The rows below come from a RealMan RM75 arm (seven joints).
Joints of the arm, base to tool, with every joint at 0 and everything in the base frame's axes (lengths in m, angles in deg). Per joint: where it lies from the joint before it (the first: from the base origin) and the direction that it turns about. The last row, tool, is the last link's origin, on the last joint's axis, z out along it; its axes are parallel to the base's.
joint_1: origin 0 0 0.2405 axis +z
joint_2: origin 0 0 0 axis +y
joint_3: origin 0 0 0.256 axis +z
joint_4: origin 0 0 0 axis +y
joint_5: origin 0 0 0.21 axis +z
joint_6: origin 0 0 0 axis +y
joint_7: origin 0 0 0.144 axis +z
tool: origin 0 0 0
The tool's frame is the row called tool.
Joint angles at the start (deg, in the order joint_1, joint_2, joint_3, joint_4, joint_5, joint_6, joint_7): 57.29 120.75 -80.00 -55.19 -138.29 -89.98 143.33
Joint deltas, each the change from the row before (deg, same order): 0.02 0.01 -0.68 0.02 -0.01 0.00 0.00; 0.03 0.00 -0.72 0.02 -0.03 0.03 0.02; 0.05 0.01 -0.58 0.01 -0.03 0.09 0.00; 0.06 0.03 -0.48 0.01 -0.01 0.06 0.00; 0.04 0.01 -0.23 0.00 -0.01 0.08 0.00; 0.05 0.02 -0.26 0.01 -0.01 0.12 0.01; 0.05 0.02 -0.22 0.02 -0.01 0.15 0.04; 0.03 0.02 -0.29 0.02 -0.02 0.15 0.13; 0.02 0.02 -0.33 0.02 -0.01 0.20 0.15
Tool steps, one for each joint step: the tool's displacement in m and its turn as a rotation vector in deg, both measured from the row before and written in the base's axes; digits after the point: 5 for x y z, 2 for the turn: 0.00028 -0.00115 -0.00137 -0.33 -0.50 0.35; 0.00030 -0.00107 -0.00137 -0.30 -0.54 0.38; -0.00001 -0.00071 -0.00117 -0.19 -0.41 0.37; -0.00019 -0.00071 -0.00111 -0.20 -0.32 0.32; -0.00021 -0.00018 -0.00052 -0.04 -0.14 0.19; -0.00028 -0.00018 -0.00067 -0.03 -0.14 0.21; -0.00030 -0.00005 -0.00062 0.02 -0.10 0.16; -0.00010 -0.00019 -0.00074 0.02 -0.16 0.09; -0.00008 -0.00017 -0.00085 0.05 -0.16 0.10
